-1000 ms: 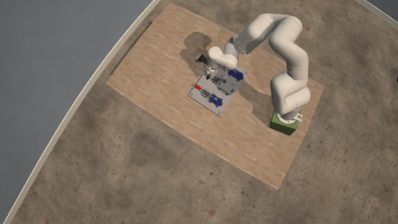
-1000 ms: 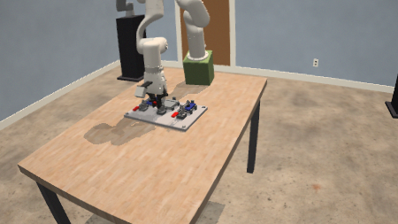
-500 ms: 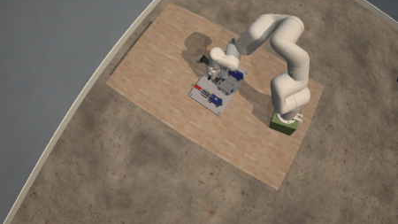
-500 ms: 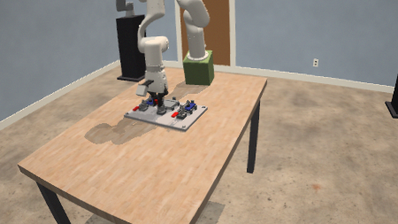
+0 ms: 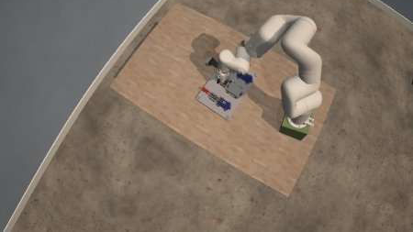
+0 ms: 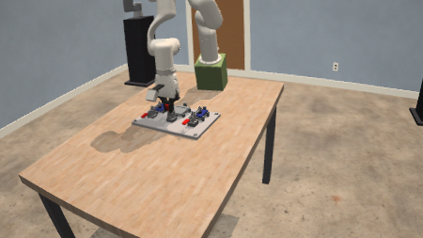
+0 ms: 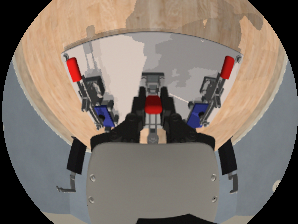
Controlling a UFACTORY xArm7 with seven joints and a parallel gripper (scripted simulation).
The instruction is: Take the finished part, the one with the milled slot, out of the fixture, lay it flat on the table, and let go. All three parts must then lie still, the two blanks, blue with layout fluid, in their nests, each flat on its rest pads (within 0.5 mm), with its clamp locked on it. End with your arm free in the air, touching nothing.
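Now: the grey finished part 100 mm behind my hand and 60 mm below it. Round my hand: grey fixture plate 40 mm behind, 80 mm below.
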